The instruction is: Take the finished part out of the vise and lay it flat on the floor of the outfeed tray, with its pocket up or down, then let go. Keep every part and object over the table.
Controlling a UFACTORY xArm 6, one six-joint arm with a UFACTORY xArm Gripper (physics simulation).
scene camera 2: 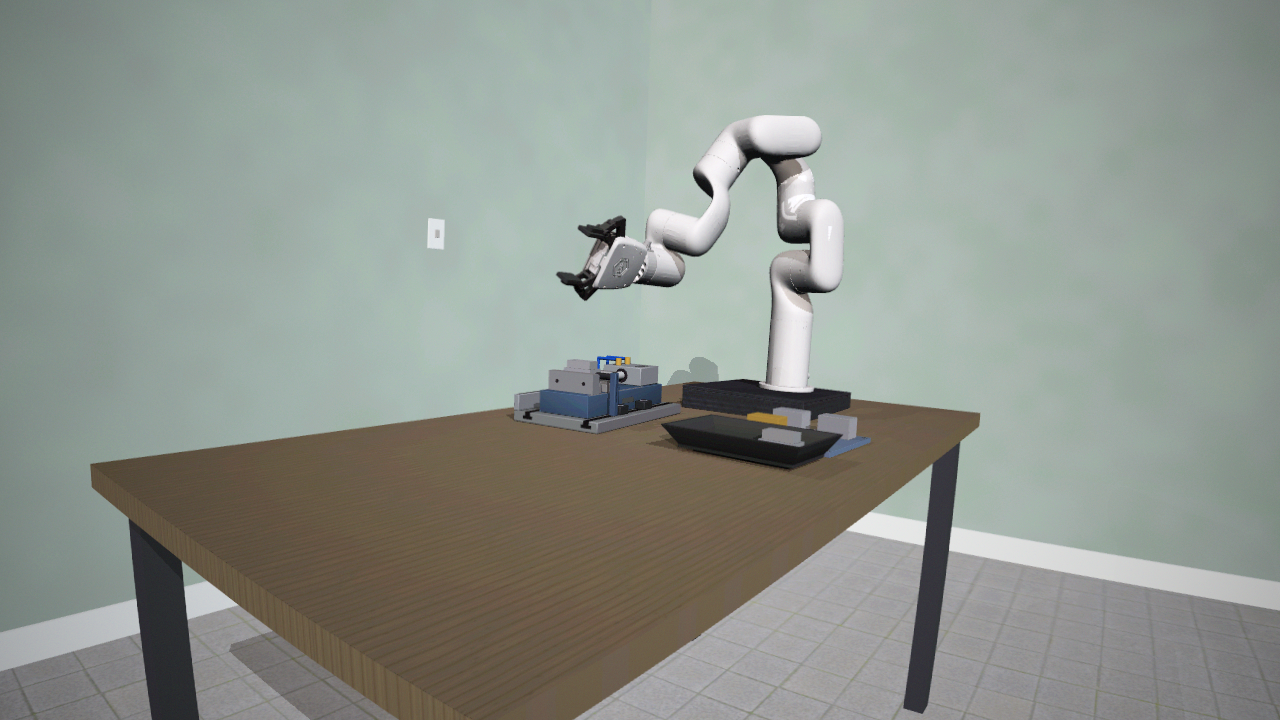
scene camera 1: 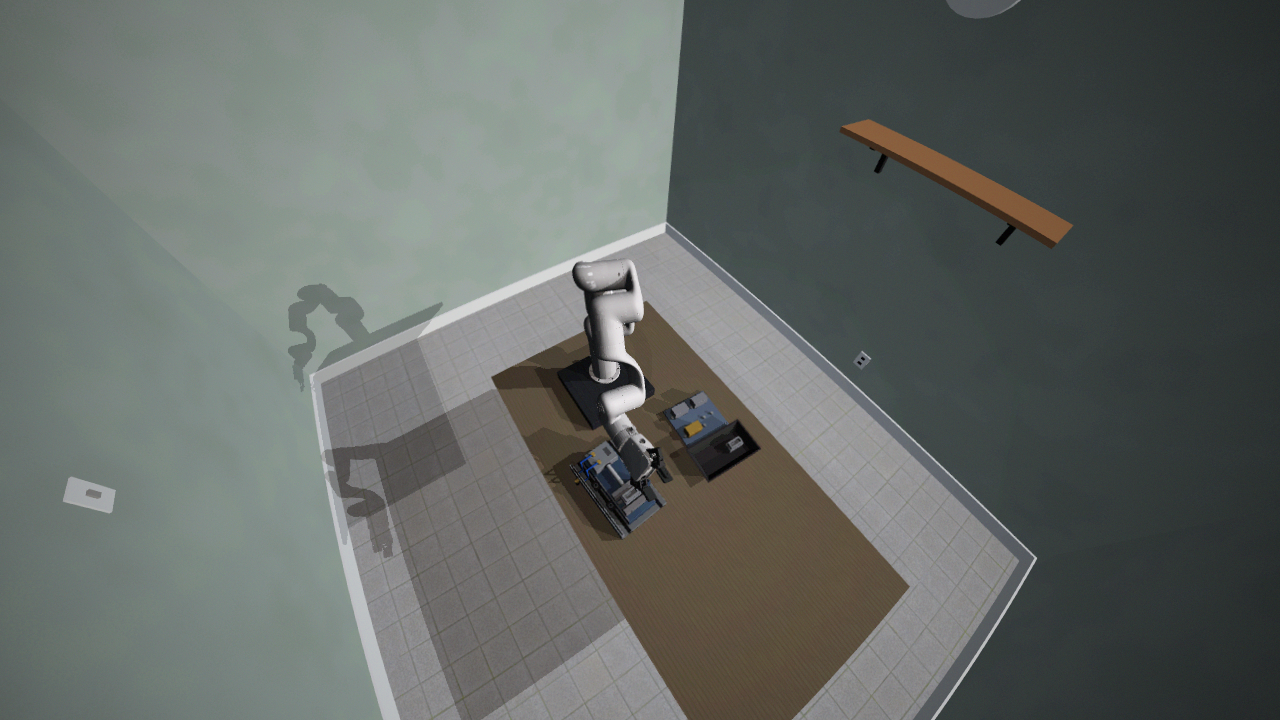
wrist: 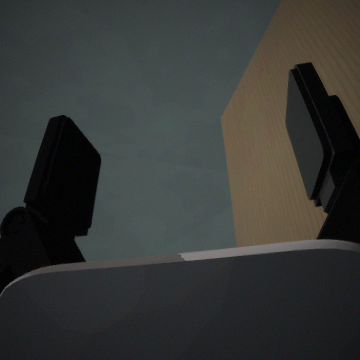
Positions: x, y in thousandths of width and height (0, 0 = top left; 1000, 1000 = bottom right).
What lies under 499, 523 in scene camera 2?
A vise end block.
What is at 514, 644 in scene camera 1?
My gripper.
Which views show my gripper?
Scene camera 2, scene camera 1 and the wrist view: all of them.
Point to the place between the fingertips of my gripper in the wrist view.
499, 321
